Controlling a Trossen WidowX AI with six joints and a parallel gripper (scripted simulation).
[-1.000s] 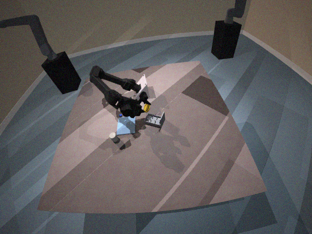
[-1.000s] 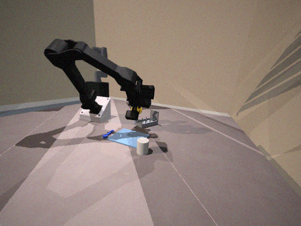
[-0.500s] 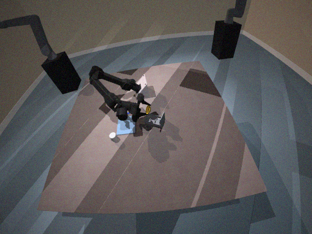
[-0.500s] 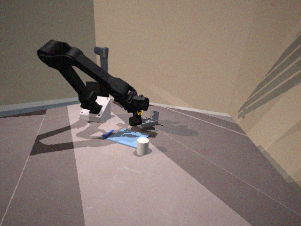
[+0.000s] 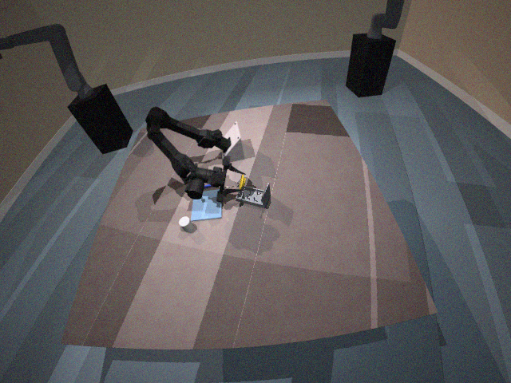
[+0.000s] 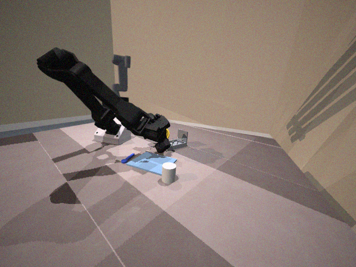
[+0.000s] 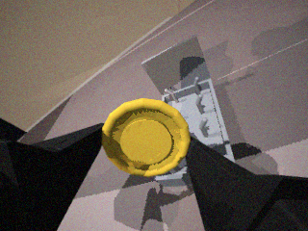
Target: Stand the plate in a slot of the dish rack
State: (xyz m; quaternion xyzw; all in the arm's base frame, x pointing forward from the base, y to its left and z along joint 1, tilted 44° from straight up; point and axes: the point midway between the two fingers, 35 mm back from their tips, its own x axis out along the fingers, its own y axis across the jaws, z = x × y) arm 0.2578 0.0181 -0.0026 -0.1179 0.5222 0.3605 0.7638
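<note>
Now: gripper tip 4 cm short of the grey dish rack, 2 cm to the right of it and 4 cm above it. The rest, counted from my gripper tip: yellow plate 1 cm to the right; small blue spoon 8 cm behind, 20 cm to the right, 6 cm below; cream cup 12 cm ahead, 26 cm to the right, 4 cm below.
</note>
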